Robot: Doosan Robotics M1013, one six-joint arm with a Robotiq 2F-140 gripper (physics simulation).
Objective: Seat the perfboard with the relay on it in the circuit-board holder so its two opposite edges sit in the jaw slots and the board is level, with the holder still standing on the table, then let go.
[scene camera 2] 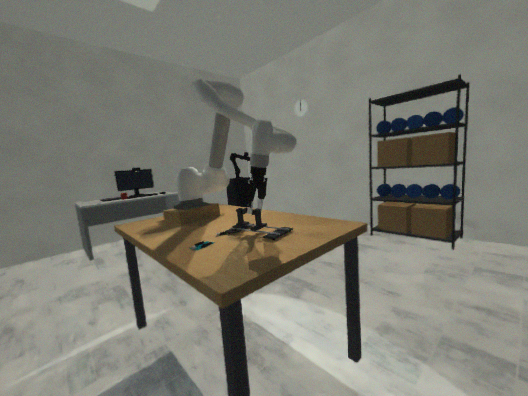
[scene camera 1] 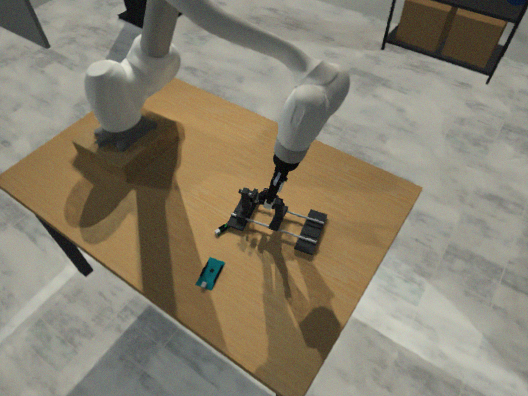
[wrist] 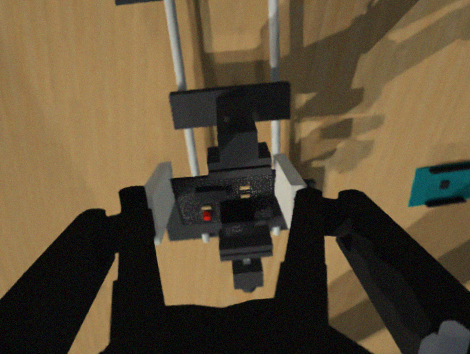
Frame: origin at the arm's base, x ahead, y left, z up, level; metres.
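Seen in the pictures: gripper, fingertip midpoint: (scene camera 2: 254, 212) (scene camera 1: 271, 199) (wrist: 223, 176); arm's base, origin of the base link: (scene camera 2: 192, 206) (scene camera 1: 126, 129).
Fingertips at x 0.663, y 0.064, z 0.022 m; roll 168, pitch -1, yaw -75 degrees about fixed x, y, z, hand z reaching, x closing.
Offsets run from my fingertips to a thing's top centre. "pt": to the spot under its first point. Level surfaces: height alone.
The perfboard @(dx -0.018, dy -0.005, dz +0.024 m) (wrist: 190, 202) is dark and speckled, with a black relay block @(pt dx -0.017, dy -0.014, dz +0.014 m) (wrist: 239, 210) and a red part, and lies between the two jaws of the holder. My gripper (scene camera 1: 268, 204) (scene camera 2: 260, 204) (wrist: 223, 176) is shut on the perfboard, its pale pads at the board's left and right edges in the wrist view. The black circuit-board holder @(dx +0.026, dy -0.004, dz +0.017 m) (scene camera 1: 311, 232) (scene camera 2: 278, 233) (wrist: 195, 109) stands on the table, its jaws joined by silver rods. The board's other two edges are close to the jaws; I cannot tell whether they sit in the slots. The fingers and jaws hide the board in the scene views.
A teal board @(dx -0.017, dy -0.286, dz -0.087 m) (scene camera 1: 212, 273) (scene camera 2: 202, 245) (wrist: 430, 186) lies on the wooden table @(dz -0.100 m) (scene camera 1: 375, 200) (scene camera 2: 320, 235). A small green and white part @(dx -0.099, dy -0.142, dz -0.087 m) (scene camera 1: 220, 230) lies beside the holder's left base. The arm's wooden mounting block (scene camera 1: 150, 150) (scene camera 2: 192, 215) is at the table's far left.
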